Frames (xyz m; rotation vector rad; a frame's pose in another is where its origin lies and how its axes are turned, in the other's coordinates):
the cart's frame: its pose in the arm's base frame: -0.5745 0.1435 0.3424 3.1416 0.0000 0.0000
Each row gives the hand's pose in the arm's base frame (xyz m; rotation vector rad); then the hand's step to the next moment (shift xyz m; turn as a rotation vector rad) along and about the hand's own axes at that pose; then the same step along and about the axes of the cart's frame.
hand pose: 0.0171 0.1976 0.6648 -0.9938 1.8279 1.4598
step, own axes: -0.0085 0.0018 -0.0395 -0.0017 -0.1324 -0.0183
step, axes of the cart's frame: 0.0033 0.0367 -0.0167 0.1119 0.0332 0.0651
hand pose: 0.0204 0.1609 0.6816 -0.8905 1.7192 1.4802
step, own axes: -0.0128 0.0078 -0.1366 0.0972 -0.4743 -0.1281
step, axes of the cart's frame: -0.0089 0.1338 -0.0302 0.3423 0.1874 0.3139
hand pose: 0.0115 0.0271 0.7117 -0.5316 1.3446 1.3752
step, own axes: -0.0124 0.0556 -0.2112 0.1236 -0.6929 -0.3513
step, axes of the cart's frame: -0.1201 0.1817 0.0208 0.4476 0.4281 0.4849
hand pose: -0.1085 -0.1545 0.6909 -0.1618 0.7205 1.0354
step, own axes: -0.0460 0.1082 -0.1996 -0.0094 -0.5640 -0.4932
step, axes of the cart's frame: -0.1972 0.0663 0.1018 0.2336 0.5211 0.4851
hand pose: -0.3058 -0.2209 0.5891 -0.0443 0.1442 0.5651
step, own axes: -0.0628 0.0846 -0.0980 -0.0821 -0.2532 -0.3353
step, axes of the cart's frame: -0.1100 -0.0301 0.0878 0.0258 0.2845 0.3189
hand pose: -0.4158 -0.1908 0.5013 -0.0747 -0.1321 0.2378
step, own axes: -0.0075 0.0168 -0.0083 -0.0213 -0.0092 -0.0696
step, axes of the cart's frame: -0.0099 -0.0140 0.0106 -0.0087 0.0181 0.0706
